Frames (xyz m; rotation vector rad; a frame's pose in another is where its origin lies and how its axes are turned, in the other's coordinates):
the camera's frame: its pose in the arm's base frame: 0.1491 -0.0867 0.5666 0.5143 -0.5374 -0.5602
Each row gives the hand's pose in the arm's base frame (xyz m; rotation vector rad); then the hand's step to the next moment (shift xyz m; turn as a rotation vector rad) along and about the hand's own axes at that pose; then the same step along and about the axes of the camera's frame.
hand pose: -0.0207 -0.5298 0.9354 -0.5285 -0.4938 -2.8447
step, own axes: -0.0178 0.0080 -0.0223 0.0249 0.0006 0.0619
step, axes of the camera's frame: 0.0082 -0.0195 -0.0208 0.0075 0.0495 0.0441
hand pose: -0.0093 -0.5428 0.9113 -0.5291 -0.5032 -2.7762
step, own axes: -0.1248 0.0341 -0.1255 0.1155 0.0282 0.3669
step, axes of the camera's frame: 0.0452 -0.0968 -0.1452 0.0788 0.2915 0.2400
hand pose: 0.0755 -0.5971 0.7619 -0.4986 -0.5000 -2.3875
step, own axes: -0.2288 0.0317 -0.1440 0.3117 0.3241 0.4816
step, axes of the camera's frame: 0.0214 -0.0561 -0.2655 0.3777 0.2778 0.4629
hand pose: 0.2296 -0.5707 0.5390 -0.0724 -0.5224 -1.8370
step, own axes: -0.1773 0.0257 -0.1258 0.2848 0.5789 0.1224
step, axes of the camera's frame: -0.0374 0.0214 -0.2146 0.6310 0.1169 0.1394
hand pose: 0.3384 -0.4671 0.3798 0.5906 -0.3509 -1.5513
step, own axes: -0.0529 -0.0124 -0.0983 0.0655 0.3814 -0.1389
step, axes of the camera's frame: -0.0344 0.0182 -0.1054 0.3595 0.1364 -0.1457
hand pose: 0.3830 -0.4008 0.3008 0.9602 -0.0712 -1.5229
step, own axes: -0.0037 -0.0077 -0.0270 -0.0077 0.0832 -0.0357
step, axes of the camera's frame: -0.0107 0.0047 -0.0258 0.0684 0.0500 -0.0327
